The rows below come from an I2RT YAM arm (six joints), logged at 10 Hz.
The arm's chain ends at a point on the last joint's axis. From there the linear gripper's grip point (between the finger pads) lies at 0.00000 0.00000 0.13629 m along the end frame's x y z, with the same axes.
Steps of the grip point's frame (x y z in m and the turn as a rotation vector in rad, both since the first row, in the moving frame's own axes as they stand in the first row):
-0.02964 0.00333 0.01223 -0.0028 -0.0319 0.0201
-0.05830 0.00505 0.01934 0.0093 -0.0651 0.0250
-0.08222 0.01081 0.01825 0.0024 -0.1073 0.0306
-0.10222 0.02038 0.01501 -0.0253 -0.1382 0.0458
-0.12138 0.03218 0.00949 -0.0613 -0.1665 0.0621
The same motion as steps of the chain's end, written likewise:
-0.02529 0.00299 0.01230 -0.0028 -0.0319 0.0201
-0.04945 0.00643 0.01963 0.0093 -0.0651 0.0250
-0.06763 0.01136 0.01903 0.0024 -0.1073 0.0306
-0.08337 0.01737 0.01635 -0.0253 -0.1382 0.0458
-0.09856 0.02458 0.01163 -0.0613 -0.1665 0.0621

